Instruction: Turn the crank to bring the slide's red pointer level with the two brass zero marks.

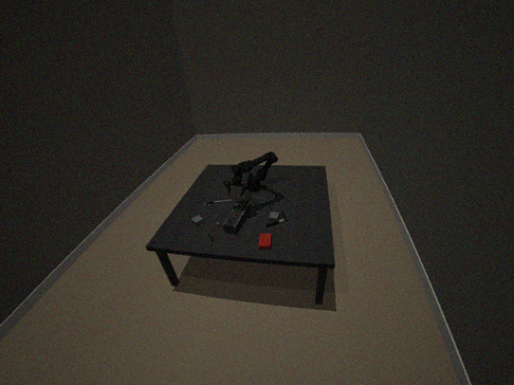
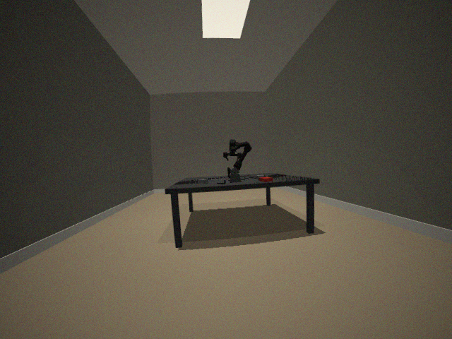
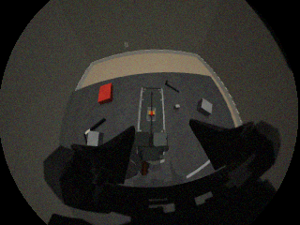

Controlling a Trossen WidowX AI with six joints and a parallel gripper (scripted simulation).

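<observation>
Right now my gripper tip is 130 mm above the crank handle, 110 mm past it and 60 mm to the right of it. The rest, counted from my gripper tip: red pointer: 120 mm below, 60 mm ahead.
</observation>
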